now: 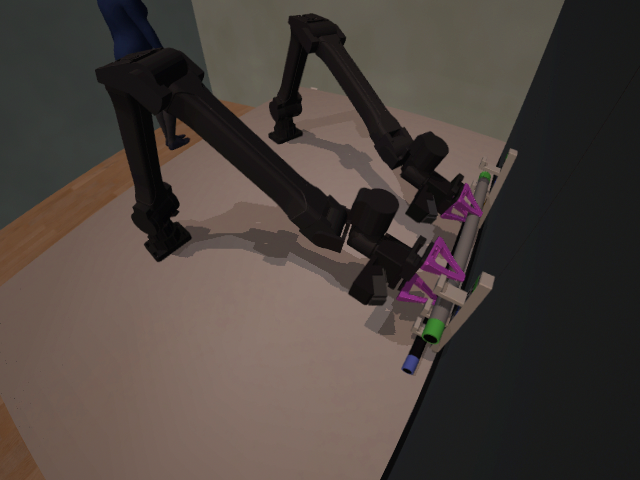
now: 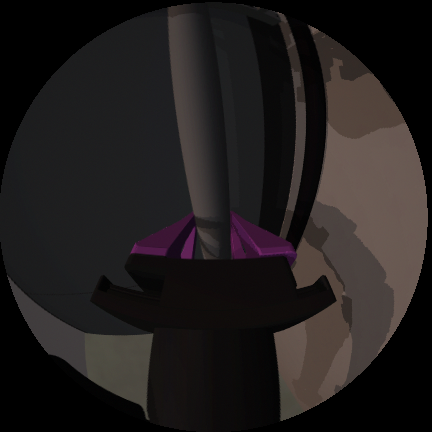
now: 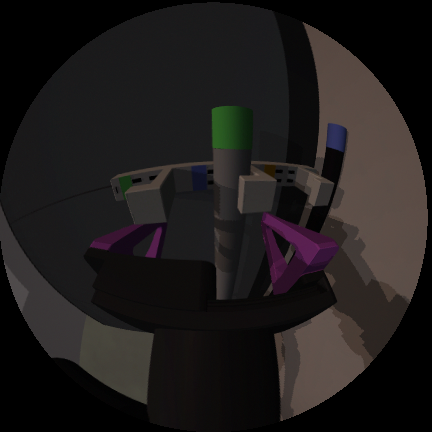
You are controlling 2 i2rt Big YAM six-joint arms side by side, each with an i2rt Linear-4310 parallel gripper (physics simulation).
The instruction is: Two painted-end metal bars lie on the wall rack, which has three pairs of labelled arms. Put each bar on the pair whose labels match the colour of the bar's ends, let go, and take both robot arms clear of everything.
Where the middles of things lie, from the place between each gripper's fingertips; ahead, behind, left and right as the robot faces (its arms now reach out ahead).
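The grey green-ended bar (image 1: 434, 328) is 17 cm to the left of my right hand, 1 cm ahead of it and 1 cm below it, and going by their middles it is, of the things named here, the nearest to that hand. Then there is the black blue-ended bar (image 3: 336, 134), which sits 15 cm below my right hand, 15 cm to the left of it and 1 cm ahead of it. The rack upright (image 1: 501, 173) I find 38 cm to the left of my right hand, 4 cm ahead of it and 2 cm below it.
From my left hand, the grey green-ended bar is 2 cm behind and 8 cm to the right; by its middle, the grey green-ended bar is nearer to my left hand than to my right hand. The black blue-ended bar is 10 cm to the right of my left hand, 2 cm behind it and 13 cm below it, whereas the rack upright is 1 cm ahead of my left hand and 13 cm to the left of it.
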